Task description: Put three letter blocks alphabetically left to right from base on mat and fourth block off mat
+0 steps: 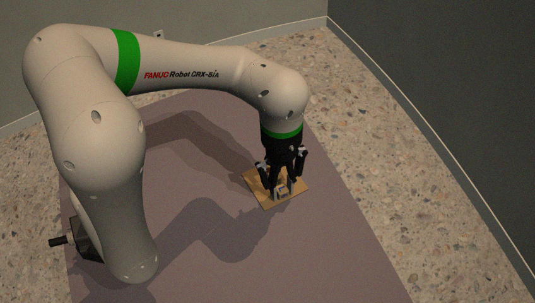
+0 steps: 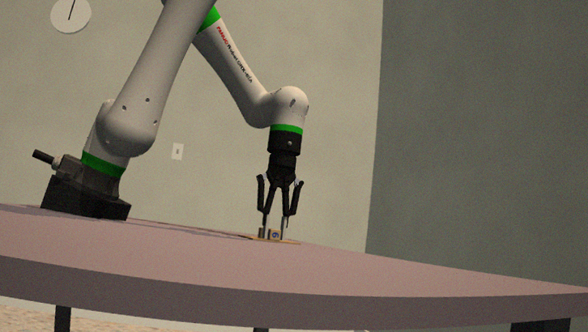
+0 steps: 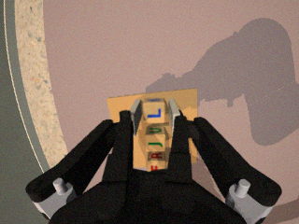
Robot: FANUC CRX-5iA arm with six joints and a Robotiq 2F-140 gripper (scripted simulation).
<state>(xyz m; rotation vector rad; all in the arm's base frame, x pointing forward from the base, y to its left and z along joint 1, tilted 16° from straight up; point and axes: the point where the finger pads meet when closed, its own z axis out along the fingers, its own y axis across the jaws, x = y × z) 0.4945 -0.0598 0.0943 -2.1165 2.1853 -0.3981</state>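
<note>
Right now the blue-marked block is 20 mm below my hand. From my hand the other things lie so: tan mat 50 mm to the left, 40 mm below; then green-lettered block 50 mm to the left, 20 mm below; then red-lettered block 100 mm to the left, 20 mm below.
</note>
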